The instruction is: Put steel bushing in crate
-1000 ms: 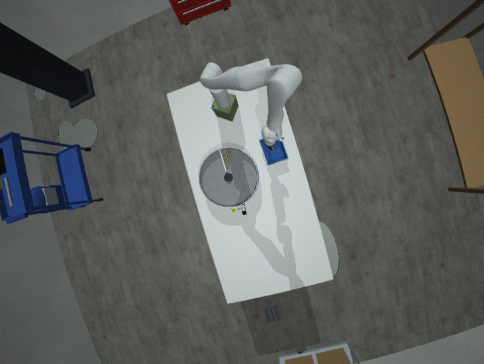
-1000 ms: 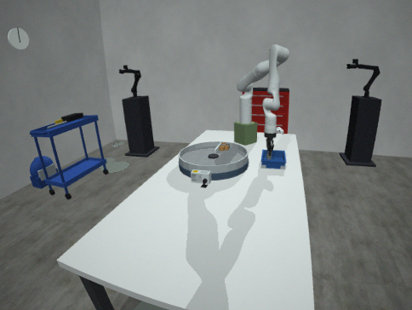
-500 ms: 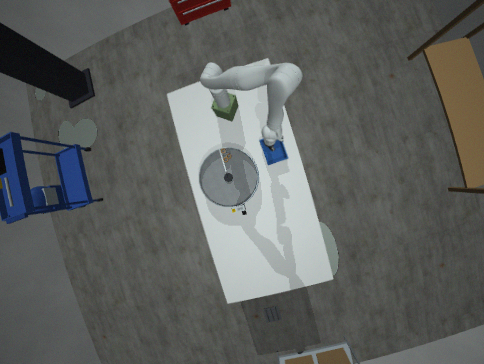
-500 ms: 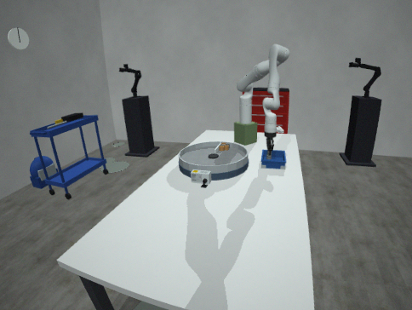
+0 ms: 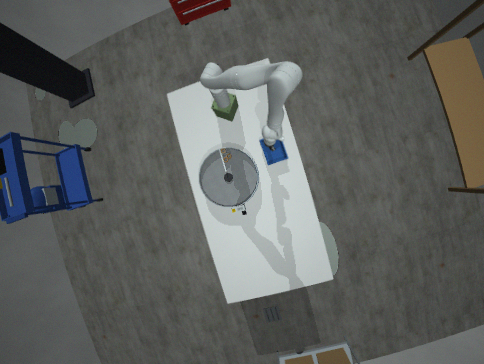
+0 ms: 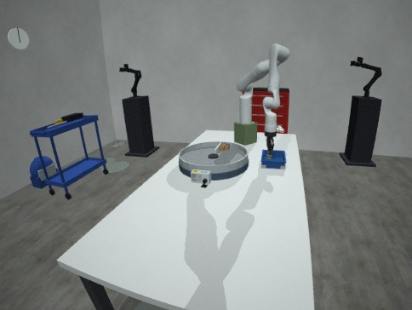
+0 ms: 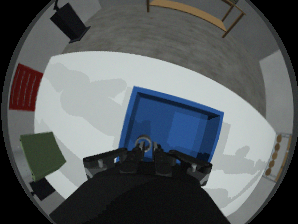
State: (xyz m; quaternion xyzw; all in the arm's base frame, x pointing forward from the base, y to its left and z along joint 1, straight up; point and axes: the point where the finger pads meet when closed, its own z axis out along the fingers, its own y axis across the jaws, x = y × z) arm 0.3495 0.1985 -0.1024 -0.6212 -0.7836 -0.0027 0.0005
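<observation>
Right now the blue crate is 4 cm ahead of my hand, 3 cm to the left of it and 3 cm below it. From my hand the other things lie so: round grey turning table 34 cm to the right, 13 cm ahead.
</observation>
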